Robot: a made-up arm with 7 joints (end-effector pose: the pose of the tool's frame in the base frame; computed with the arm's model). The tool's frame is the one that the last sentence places.
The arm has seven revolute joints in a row. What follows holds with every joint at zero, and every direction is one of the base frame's. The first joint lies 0.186 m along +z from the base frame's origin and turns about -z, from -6.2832 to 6.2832 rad. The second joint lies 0.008 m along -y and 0.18 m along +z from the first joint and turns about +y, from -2.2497 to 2.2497 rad. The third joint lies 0.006 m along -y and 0.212 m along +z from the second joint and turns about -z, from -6.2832 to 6.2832 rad. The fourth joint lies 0.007 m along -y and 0.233 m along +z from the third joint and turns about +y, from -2.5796 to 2.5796 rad. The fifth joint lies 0.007 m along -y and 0.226 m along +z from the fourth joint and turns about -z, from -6.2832 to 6.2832 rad. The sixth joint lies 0.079 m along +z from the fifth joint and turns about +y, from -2.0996 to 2.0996 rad. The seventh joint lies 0.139 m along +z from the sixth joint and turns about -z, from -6.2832 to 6.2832 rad. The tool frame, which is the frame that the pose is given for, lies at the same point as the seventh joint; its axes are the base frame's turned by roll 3.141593, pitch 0 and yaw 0 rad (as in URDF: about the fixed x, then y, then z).
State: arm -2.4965 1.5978 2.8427 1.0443 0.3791 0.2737 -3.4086
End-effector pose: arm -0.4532 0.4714 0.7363 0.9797 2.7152 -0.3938
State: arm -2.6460 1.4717 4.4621 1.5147 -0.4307 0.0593 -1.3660
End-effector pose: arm -0.5950 -0.1538 0.5109 -1.7461 -1.2252 -1.4269
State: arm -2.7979 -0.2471 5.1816 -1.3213 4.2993 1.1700 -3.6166
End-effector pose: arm 0.4419 0.1490 0.7728 -0.5022 -0.9390 0.3439
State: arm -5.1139 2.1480 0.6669 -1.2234 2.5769 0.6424 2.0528
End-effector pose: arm 0.4291 -0.5067 0.3858 -2.6643 -0.8089 0.5227
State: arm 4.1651 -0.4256 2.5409 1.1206 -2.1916 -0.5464 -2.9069
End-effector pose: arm 0.4566 -0.4034 0.7516 1.0724 -1.4161 -2.4544
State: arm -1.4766 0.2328 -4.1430 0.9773 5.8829 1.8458 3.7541
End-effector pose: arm 0.2772 -0.0338 0.8738 -0.1201 -0.4307 0.1712
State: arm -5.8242 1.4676 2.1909 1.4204 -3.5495 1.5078 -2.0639
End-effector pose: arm 0.4368 -0.4510 0.6538 -0.2923 -1.9293 0.0136
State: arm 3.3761 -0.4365 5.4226 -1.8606 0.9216 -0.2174 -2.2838
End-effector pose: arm 0.4457 0.2265 0.5212 0.7968 -0.3585 -0.9581
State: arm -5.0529 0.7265 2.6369 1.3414 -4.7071 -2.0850 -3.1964
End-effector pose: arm -0.1335 -0.2794 0.8381 -0.7536 0.4383 0.1864
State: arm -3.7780 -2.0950 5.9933 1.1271 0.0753 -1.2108 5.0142
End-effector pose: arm 0.6336 0.3968 0.2286 0.8455 -0.4950 -0.8460
